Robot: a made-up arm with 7 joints. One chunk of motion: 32 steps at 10 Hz.
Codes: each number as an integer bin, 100 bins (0 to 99) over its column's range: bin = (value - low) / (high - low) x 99, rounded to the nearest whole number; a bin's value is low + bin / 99 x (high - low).
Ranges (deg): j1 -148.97..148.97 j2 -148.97..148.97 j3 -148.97..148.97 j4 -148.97..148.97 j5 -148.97..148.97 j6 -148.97..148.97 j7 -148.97..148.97
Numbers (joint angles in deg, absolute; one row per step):
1: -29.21 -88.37 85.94 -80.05 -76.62 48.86 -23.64
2: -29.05 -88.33 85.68 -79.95 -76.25 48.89 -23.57
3: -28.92 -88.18 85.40 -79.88 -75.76 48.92 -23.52
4: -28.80 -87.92 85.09 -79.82 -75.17 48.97 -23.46
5: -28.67 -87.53 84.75 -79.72 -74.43 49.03 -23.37
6: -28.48 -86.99 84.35 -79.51 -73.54 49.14 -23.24
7: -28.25 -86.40 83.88 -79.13 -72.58 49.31 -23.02
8: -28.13 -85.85 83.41 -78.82 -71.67 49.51 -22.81
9: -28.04 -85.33 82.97 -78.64 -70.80 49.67 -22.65
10: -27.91 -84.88 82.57 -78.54 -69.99 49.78 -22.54
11: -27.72 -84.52 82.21 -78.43 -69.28 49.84 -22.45
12: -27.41 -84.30 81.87 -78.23 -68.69 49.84 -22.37
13: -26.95 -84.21 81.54 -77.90 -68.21 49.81 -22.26
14: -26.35 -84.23 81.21 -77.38 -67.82 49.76 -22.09
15: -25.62 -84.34 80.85 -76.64 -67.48 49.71 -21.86
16: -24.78 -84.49 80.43 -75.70 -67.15 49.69 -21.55
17: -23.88 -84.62 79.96 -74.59 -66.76 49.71 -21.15
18: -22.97 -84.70 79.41 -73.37 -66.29 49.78 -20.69
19: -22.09 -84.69 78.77 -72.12 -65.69 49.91 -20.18
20: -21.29 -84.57 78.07 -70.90 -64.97 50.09 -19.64
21: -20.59 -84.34 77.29 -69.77 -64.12 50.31 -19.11
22: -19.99 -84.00 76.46 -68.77 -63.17 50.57 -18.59
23: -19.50 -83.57 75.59 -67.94 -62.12 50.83 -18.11
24: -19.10 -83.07 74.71 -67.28 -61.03 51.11 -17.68
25: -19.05 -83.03 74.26 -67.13 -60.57 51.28 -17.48
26: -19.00 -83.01 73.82 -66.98 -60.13 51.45 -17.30
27: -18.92 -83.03 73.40 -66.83 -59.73 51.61 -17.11
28: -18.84 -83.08 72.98 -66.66 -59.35 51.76 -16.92
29: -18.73 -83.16 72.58 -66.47 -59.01 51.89 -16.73
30: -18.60 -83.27 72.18 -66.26 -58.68 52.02 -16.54
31: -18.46 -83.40 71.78 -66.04 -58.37 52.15 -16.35
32: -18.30 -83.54 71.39 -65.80 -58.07 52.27 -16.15
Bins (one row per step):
1: 40 20 78 23 24 66 42
2: 40 20 78 23 24 66 42
3: 40 20 78 23 24 66 42
4: 40 20 78 23 25 66 42
5: 40 20 78 23 25 66 42
6: 40 21 78 23 25 66 42
7: 40 21 77 23 25 66 42
8: 40 21 77 23 26 66 42
9: 40 21 77 23 26 66 42
10: 40 21 77 23 26 66 42
11: 40 21 77 23 26 66 42
12: 40 21 77 24 27 66 42
13: 41 22 77 24 27 66 42
14: 41 22 76 24 27 66 42
15: 41 21 76 24 27 66 42
16: 41 21 76 24 27 66 42
17: 42 21 76 25 27 66 42
18: 42 21 76 25 27 66 43
19: 42 21 76 26 28 66 43
20: 42 21 75 26 28 66 43
21: 43 21 75 26 28 66 43
22: 43 22 75 27 29 66 43
23: 43 22 75 27 29 66 43
24: 43 22 74 27 29 66 44
25: 43 22 74 27 29 67 44
26: 43 22 74 27 30 67 44
27: 43 22 74 27 30 67 44
28: 43 22 74 27 30 67 44
29: 43 22 74 27 30 67 44
30: 43 22 73 27 30 67 44
31: 43 22 73 28 30 67 44
32: 43 22 73 28 30 67 44

